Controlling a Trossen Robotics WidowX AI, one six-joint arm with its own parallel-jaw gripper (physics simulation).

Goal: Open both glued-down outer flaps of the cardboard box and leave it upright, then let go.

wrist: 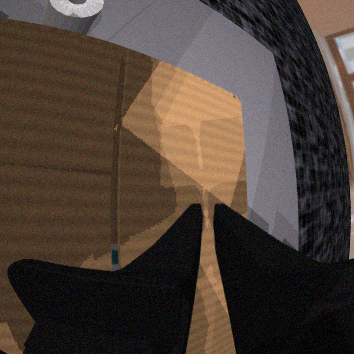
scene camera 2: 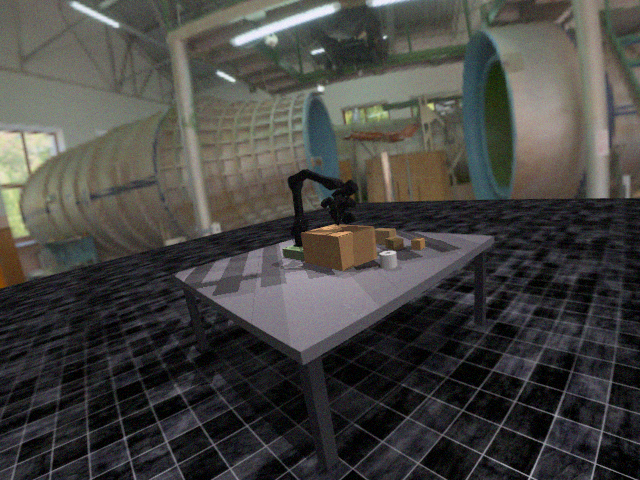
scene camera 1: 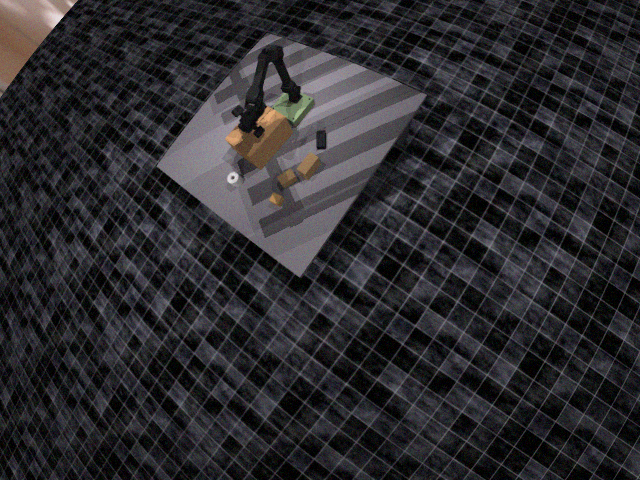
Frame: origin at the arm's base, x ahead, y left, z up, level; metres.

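Seen in the pictures: gripper, between the fingertips: point(wrist: 206, 212) point(scene camera 2: 337, 224); arm's base, origin of its link: point(scene camera 2: 301, 244) point(scene camera 1: 295, 98).
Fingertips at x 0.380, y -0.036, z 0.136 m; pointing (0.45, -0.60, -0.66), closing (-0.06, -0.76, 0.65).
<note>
Pixels of each thing's top centre, then the offset from my fingertips to it. "spot": a spot on its surface instead. Level surfaces: height alone.
- cardboard box, centre of its top: point(wrist: 120, 311) point(scene camera 2: 336, 229) point(scene camera 1: 254, 127) 0.051 m back, 0.031 m left, 0.032 m down
- narrow dark seam, a spot on its surface: point(wrist: 116, 150) spot: 0.033 m ahead, 0.024 m left, 0.039 m down
- teal glue, centre of its top: point(wrist: 106, 299) 0.051 m back, 0.032 m left, 0.049 m down
- right flap, a spot on its surface: point(wrist: 195, 105) spot: 0.068 m ahead, 0.029 m right, 0.032 m down
- white roll, centre of its top: point(scene camera 2: 387, 252) point(scene camera 1: 232, 177) 0.240 m ahead, 0.054 m left, 0.127 m down
- black block, centre of its top: point(scene camera 1: 320, 138) 0.235 m back, 0.334 m left, 0.154 m down
- table, height of its surface: 0.188 m down
The cardboard box point(scene camera 1: 269, 145) point(scene camera 2: 324, 251) point(wrist: 55, 125) stands upright on the table. In the wrist view its two outer flaps look flat and closed, meeting at a narrow dark seam point(wrist: 116, 150). A small piece of teal glue point(wrist: 115, 256) shows on the seam, just beyond the left finger; the seam below it is hidden. My gripper point(scene camera 1: 258, 131) point(scene camera 2: 339, 221) point(wrist: 206, 212) is over the right flap point(wrist: 195, 105), with its fingers nearly together. A thin gap with lit cardboard behind it shows between them, and I see nothing held. Whether the tips touch the flap I cannot tell.
A white roll point(scene camera 1: 233, 178) point(scene camera 2: 388, 259) point(wrist: 79, 6) stands near the box. Several small cardboard blocks, among them a larger one point(scene camera 1: 308, 166), and a black block point(scene camera 1: 321, 139) lie on the table point(scene camera 1: 299, 253) point(scene camera 2: 305, 315). The arm's green base point(scene camera 1: 297, 108) point(scene camera 2: 293, 252) is behind the box.
</note>
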